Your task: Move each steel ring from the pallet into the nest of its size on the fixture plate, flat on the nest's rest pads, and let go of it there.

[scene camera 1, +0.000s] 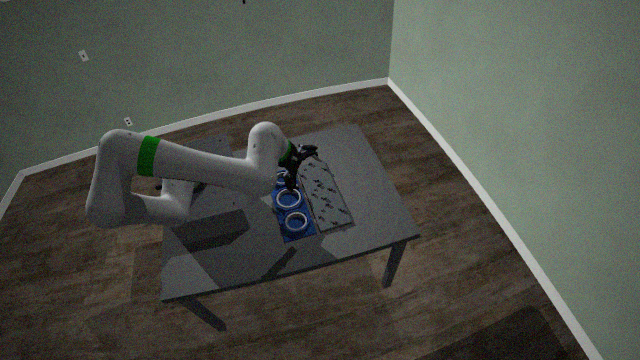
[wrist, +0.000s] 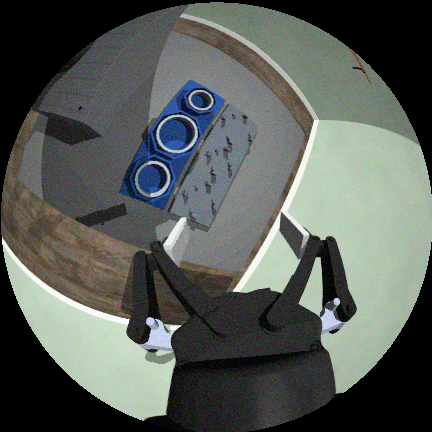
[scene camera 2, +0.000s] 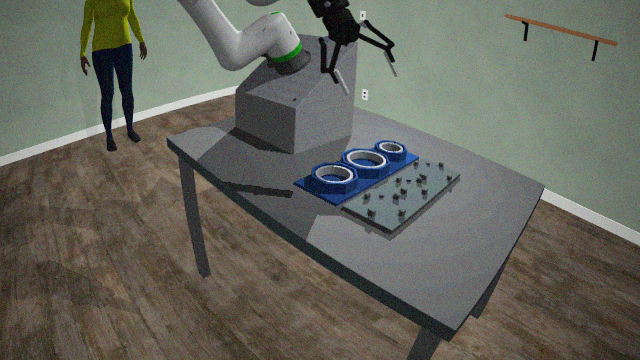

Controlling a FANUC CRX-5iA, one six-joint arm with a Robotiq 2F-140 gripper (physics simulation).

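Seen in the pictures: gripper, between the fingertips: (scene camera 1: pixel 310 174) (wrist: pixel 234 223) (scene camera 2: pixel 371 84); arm's base, origin of its link: (scene camera 2: pixel 293 62).
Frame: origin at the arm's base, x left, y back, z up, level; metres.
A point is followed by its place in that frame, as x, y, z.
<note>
The blue pallet (scene camera 1: pixel 290 237) {-0.263, -0.386, -0.274} (scene camera 2: pixel 337 198) {-0.250, -0.497, -0.274} (wrist: pixel 161 204) {-0.259, -0.501, -0.274} holds three steel rings: the large ring (scene camera 2: pixel 366 152) {-0.002, -0.387, -0.246} (wrist: pixel 158 134) {-0.078, -0.379, -0.243} in the middle holder, the medium ring (scene camera 2: pixel 334 166) {-0.165, -0.399, -0.243} (wrist: pixel 136 178) {-0.218, -0.389, -0.243} at one end and the small ring (scene camera 2: pixel 390 143) {0.129, -0.392, -0.243} (wrist: pixel 189 100) {0.074, -0.389, -0.243} at the other. In scene camera 1 the small ring is partly hidden by the gripper. The grey fixture plate (scene camera 1: pixel 340 215) {-0.210, -0.651, -0.271} (scene camera 2: pixel 385 220) {-0.238, -0.655, -0.271} (wrist: pixel 202 218) {-0.243, -0.656, -0.270} lies beside the pallet, with small dark posts and pads and no ring on it. My gripper (scene camera 2: pixel 367 75) {-0.189, -0.529, 0.044} (wrist: pixel 234 223) {-0.189, -0.529, 0.044} is open and empty, high above the table and tilted.
The grey table (scene camera 1: pixel 385 220) {-0.299, -0.858, -0.282} (scene camera 2: pixel 460 260) {-0.219, -0.890, -0.282} carries the pallet and plate. The robot's grey pedestal (scene camera 2: pixel 320 120) {-0.033, -0.198, -0.184} stands on it behind the pallet. A person (scene camera 2: pixel 114 25) stands on the floor beyond the table. A wooden shelf (scene camera 2: pixel 560 30) is on the wall.
</note>
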